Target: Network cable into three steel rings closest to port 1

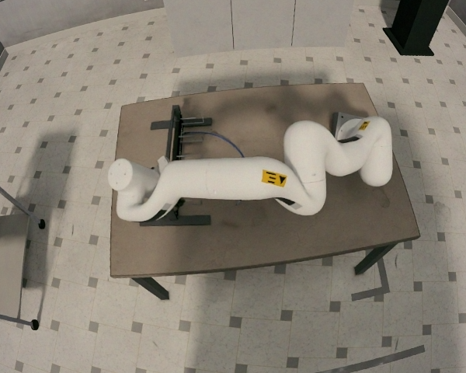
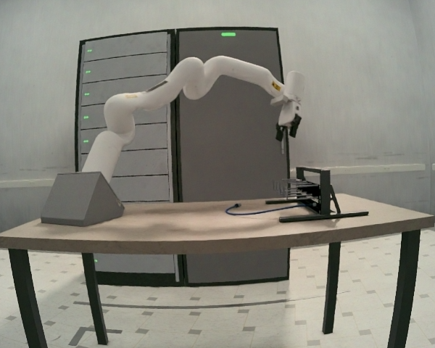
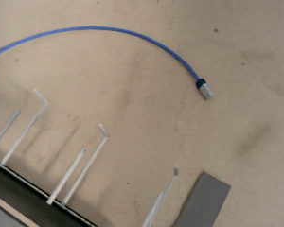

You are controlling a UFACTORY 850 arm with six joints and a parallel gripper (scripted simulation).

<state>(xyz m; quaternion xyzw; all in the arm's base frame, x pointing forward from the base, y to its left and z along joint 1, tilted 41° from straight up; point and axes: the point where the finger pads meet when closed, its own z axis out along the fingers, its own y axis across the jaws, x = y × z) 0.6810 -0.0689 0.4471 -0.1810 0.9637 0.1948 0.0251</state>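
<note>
My hand is 26 cm above the plug, 22 cm past it and 6 cm to the left of it. Round my hand: black port rack 26 cm to the right, 20 cm below, 2 cm ahead.
</note>
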